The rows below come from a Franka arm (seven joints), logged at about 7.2 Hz.
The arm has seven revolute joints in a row. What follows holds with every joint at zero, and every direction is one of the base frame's. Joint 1 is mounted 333 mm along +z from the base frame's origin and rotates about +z. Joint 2 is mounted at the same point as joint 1 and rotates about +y. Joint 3 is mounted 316 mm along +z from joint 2 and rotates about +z. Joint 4 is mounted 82.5 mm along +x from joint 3 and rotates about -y. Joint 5 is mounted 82.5 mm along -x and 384 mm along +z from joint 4 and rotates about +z. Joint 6 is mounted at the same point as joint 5 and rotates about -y. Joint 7 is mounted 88 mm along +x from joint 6 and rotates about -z. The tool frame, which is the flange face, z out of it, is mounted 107 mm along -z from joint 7; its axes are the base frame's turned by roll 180, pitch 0 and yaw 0 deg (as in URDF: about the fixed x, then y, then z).
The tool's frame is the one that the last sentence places.
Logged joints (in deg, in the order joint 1, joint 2, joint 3, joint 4, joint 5, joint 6, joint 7), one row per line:
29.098 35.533 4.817 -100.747 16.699 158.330 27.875
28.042 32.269 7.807 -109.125 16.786 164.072 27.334
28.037 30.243 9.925 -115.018 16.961 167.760 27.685
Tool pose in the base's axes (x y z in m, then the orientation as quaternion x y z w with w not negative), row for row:
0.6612 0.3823 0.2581 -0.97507 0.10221 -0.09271 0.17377
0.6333 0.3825 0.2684 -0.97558 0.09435 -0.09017 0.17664
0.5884 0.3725 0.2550 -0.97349 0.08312 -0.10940 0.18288
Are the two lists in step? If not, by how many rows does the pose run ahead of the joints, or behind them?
The pose runs 2 rows behind the joints: the pose in row i belongs to the joints in row i - 2.
